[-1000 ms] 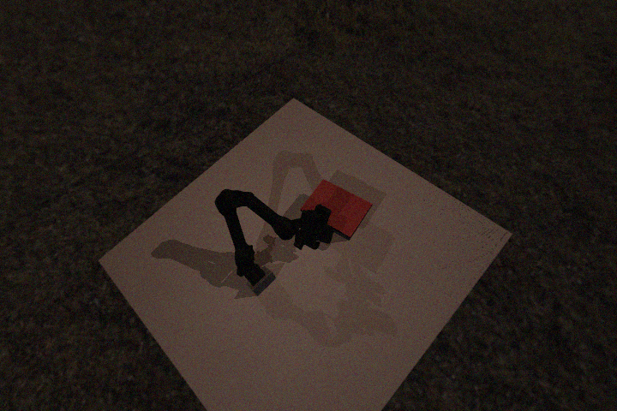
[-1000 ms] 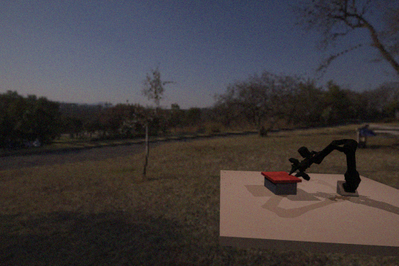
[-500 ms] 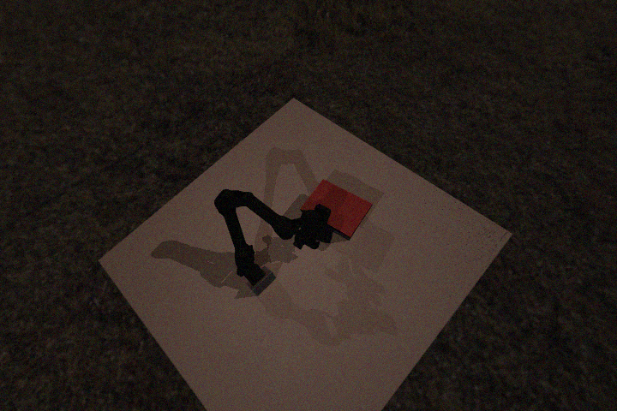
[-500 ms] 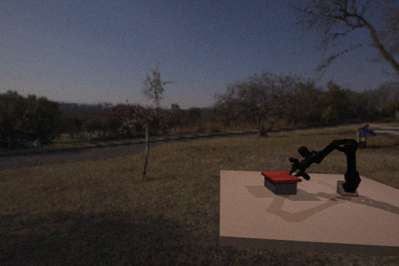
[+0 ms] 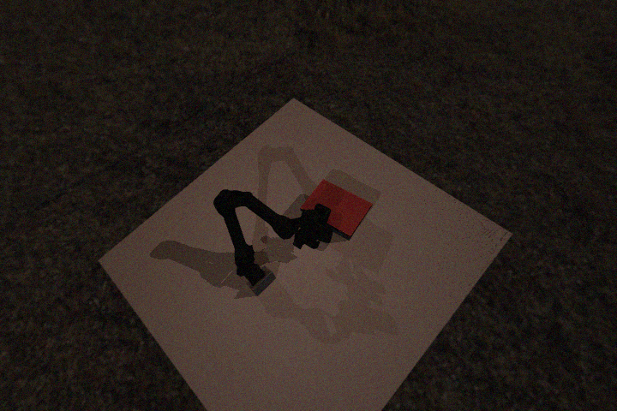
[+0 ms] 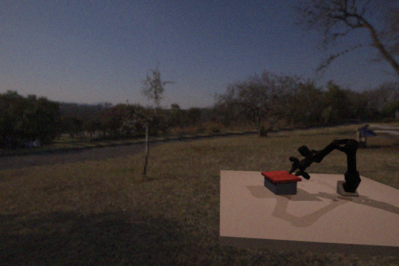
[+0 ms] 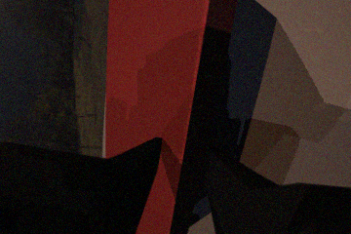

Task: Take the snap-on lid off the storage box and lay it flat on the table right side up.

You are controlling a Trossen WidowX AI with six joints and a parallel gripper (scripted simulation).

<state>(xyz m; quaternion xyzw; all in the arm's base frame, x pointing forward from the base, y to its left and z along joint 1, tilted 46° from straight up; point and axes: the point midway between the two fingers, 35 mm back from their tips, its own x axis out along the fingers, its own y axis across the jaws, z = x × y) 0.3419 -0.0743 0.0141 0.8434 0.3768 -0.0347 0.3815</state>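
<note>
Right now my gripper tip is 7 cm short of the red lid and 2 cm to the right of it. From my gripper tip the other things lie so: grey-blue storage box 7 cm ahead, 5 cm below, 2 cm to the left.
</note>
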